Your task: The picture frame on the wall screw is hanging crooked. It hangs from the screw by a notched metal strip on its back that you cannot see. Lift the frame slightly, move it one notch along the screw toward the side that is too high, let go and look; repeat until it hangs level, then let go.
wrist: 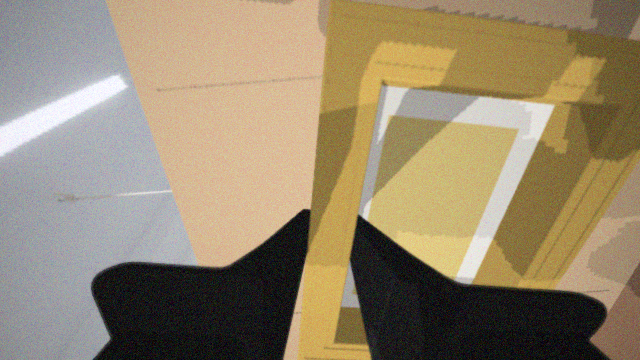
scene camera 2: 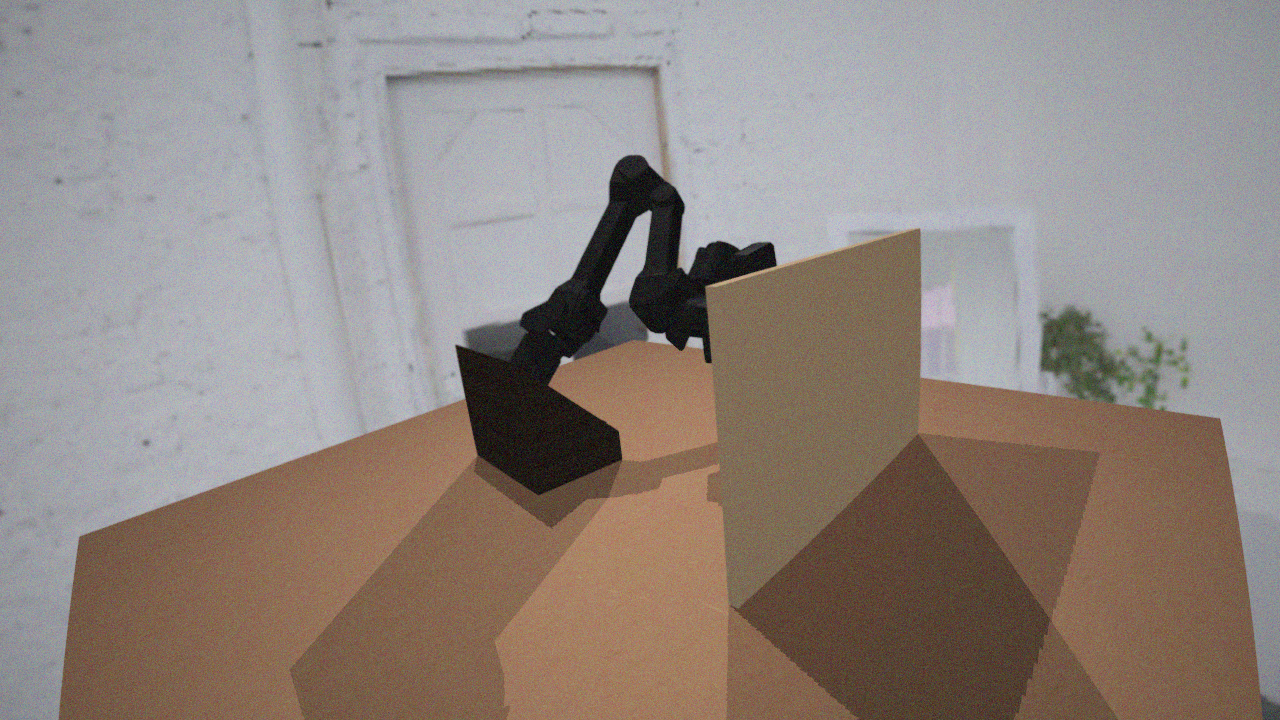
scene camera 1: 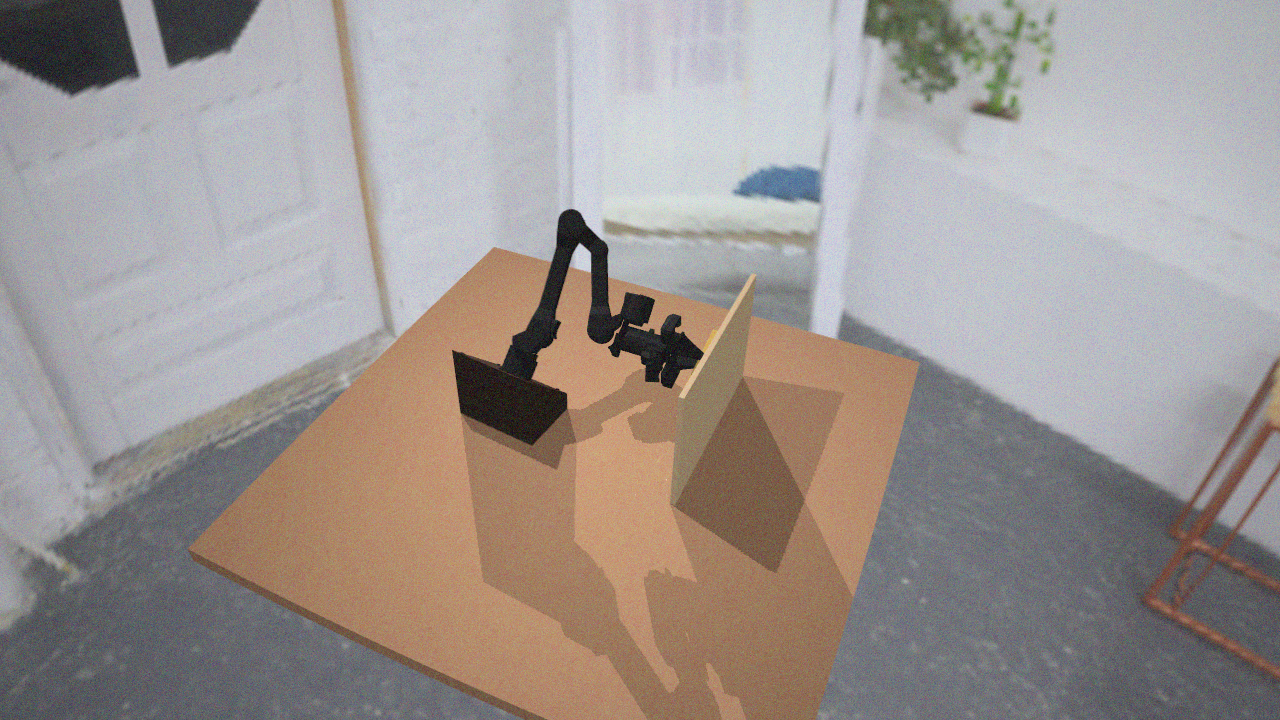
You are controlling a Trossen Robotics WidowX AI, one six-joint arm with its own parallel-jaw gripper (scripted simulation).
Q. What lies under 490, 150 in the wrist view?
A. A picture frame.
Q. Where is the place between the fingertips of my gripper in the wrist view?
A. At 328, 218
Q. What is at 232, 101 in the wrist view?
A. A tan wall panel.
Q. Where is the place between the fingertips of my gripper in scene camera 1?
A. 707, 362
